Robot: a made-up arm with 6 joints.
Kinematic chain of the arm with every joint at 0, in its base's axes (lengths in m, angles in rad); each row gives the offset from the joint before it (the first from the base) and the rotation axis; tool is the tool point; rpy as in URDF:
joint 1: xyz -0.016 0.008 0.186 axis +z
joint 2: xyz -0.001 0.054 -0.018 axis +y
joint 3: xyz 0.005 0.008 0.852 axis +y
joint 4: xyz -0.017 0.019 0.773 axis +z
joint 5: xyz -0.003 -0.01 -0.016 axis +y
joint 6: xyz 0 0.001 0.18 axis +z
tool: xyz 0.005 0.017 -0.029 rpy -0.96 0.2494 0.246
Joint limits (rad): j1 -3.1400..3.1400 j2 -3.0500..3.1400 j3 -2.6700..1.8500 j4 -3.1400..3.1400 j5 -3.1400..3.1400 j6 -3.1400..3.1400
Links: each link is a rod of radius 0.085 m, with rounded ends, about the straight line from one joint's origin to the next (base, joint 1, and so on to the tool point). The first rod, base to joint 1, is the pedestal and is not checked.
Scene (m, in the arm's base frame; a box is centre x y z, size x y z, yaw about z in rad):
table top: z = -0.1
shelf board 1: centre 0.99 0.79 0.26 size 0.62 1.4 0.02 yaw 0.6
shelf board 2: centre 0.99 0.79 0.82 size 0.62 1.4 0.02 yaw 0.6
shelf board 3: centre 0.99 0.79 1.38 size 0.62 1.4 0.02 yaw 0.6
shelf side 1: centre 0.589 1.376 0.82 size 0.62 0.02 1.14 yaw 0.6
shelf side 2: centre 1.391 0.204 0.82 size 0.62 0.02 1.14 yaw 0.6
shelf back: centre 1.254 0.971 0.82 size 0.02 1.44 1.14 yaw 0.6
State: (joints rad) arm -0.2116 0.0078 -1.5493 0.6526 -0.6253 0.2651
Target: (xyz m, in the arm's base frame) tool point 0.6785 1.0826 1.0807
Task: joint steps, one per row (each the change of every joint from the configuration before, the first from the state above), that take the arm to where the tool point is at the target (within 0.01 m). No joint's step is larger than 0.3 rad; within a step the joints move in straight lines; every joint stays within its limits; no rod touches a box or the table.
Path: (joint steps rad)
1: -0.2827 -0.0036 0.0253 -0.0097 0.0240 -0.0027
2: -0.2827 -0.0035 0.0252 -0.0097 0.0239 -0.0026
3: -0.2827 -0.0036 0.0253 -0.0098 0.0240 -0.0027
4: -0.2827 -0.0036 0.0253 -0.0097 0.0240 -0.0027
5: -0.2827 -0.0035 0.0252 -0.0097 0.0239 -0.0026
6: -0.2827 -0.0036 0.0253 -0.0097 0.0240 -0.0027
7: -0.0947 -0.2321 0.2726 -0.0006 0.0822 -0.0097
8: -0.0946 -0.2320 0.2726 -0.0007 0.0823 -0.0097

